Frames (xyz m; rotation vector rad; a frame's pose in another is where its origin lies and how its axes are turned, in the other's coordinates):
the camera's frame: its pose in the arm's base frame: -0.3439 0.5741 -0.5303 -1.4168 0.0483 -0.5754
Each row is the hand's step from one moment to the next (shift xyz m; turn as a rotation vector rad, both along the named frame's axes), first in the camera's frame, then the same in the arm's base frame.
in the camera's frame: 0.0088 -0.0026 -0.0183 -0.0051 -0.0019 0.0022
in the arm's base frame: 0.0000 -0.0204 0.0019 -0.0043 0.0040 0.0006
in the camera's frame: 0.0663 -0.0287 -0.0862 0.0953 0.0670 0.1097
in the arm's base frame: 0.0157 -0.1067 0.0317 0.1457 0.0646 -0.0146
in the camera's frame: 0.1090 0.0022 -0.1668 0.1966 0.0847 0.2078
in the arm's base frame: 0.0339 -0.1964 0.0015 0.2752 0.1141 0.0168
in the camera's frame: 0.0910 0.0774 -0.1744 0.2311 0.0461 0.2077
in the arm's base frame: 0.0417 -0.1929 -0.0758 0.2915 0.0984 0.0634
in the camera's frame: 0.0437 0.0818 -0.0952 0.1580 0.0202 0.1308
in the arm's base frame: 0.0314 -0.1012 -0.0802 0.1913 0.0566 0.0520
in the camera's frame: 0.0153 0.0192 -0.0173 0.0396 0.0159 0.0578
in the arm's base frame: 0.0136 -0.0212 -0.0164 0.0609 0.0375 0.0073
